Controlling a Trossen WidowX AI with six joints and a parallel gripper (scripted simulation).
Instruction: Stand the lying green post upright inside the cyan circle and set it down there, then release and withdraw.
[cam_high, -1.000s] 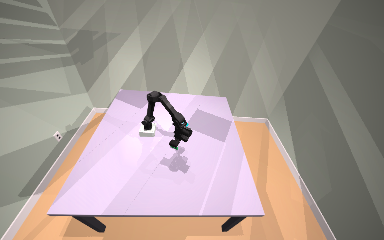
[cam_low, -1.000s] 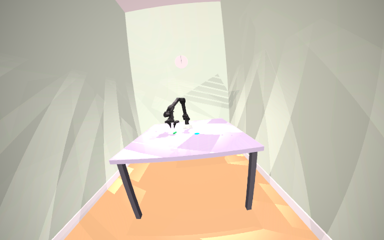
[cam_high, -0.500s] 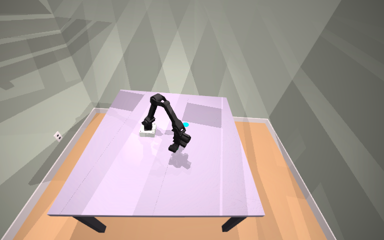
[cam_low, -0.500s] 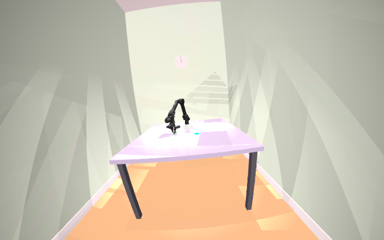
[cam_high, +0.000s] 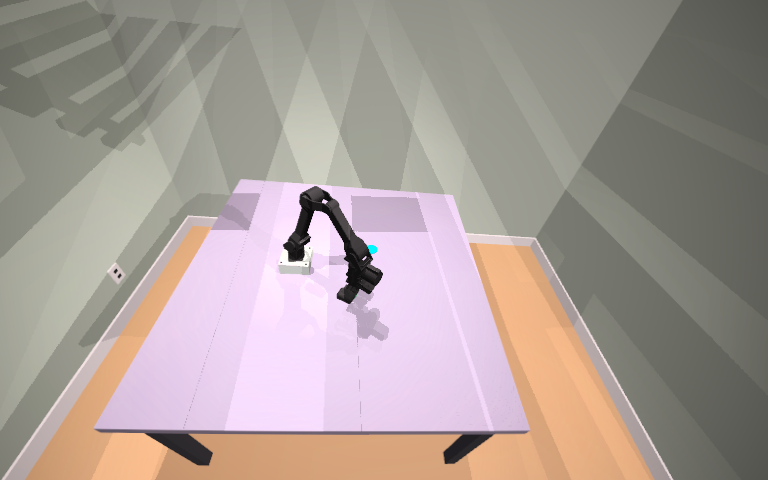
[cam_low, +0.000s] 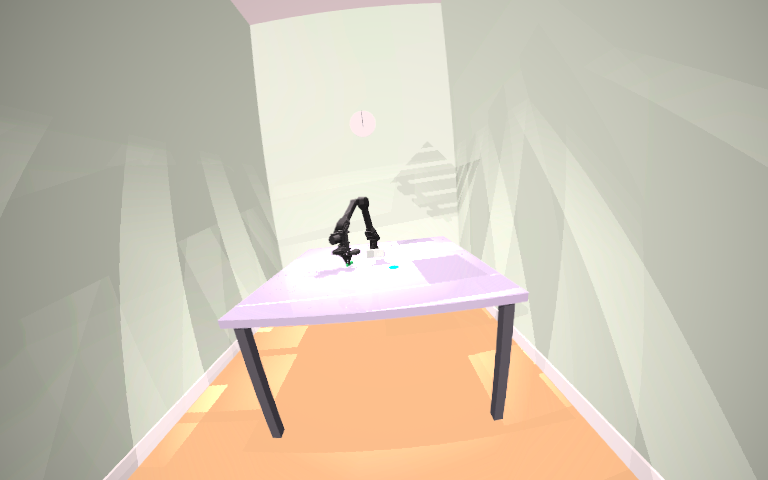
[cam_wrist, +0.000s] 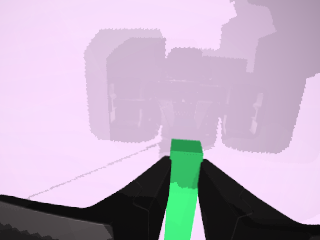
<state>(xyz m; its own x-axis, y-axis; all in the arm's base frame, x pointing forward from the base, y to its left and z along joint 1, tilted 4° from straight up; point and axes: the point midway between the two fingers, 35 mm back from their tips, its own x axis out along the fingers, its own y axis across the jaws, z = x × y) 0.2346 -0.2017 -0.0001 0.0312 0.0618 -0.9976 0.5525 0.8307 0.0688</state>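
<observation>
My gripper tip is now 12 cm short of the cyan circle, 28 cm to the right of it and 2 cm above it. From my gripper tip the other things lie so: green post (2 cm behind, 1 cm to the left).
</observation>
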